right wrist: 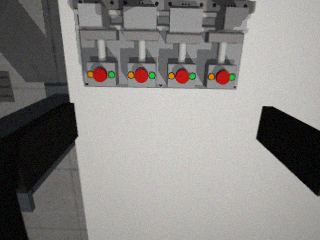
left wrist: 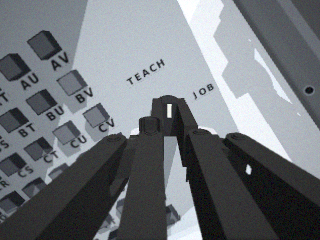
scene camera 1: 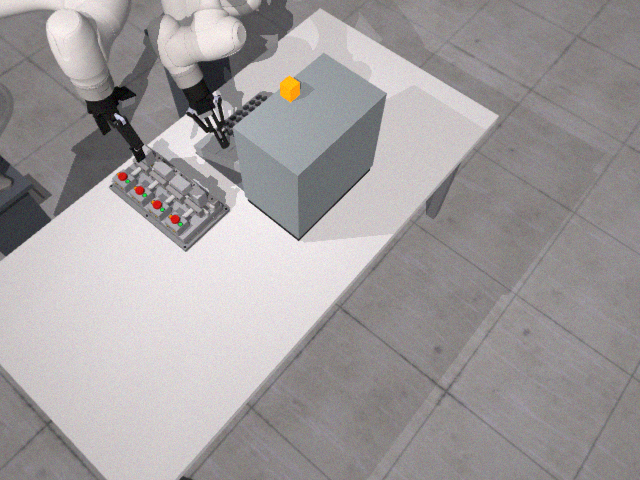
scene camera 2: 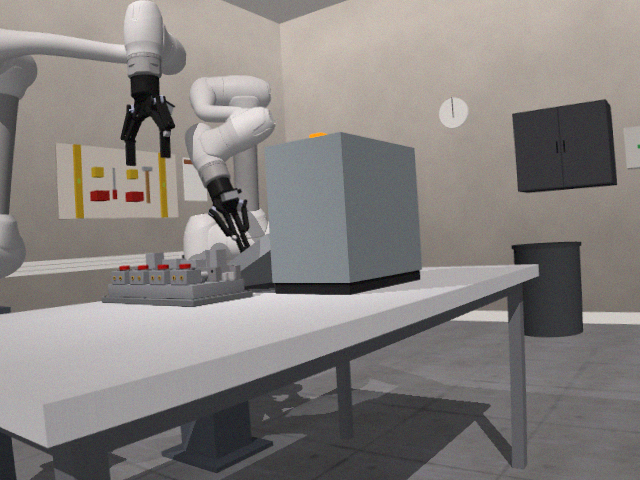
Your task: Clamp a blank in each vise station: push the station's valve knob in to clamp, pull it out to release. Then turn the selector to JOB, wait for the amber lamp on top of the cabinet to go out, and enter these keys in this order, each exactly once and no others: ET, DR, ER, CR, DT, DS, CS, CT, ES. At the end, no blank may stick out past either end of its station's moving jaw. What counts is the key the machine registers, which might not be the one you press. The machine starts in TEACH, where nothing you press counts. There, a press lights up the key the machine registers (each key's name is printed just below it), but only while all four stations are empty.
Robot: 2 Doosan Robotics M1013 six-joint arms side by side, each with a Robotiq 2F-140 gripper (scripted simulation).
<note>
In view: the left gripper (scene camera 2: 247, 253), the right gripper (scene camera 2: 147, 161), a grey blank (right wrist: 177, 23) and a key panel (left wrist: 126, 60).
The left gripper shows as well in the left wrist view (left wrist: 168, 112) and in scene camera 1 (scene camera 1: 224, 144). The right gripper shows as well in the right wrist view (right wrist: 168, 121) and in scene camera 1 (scene camera 1: 123, 145).
</note>
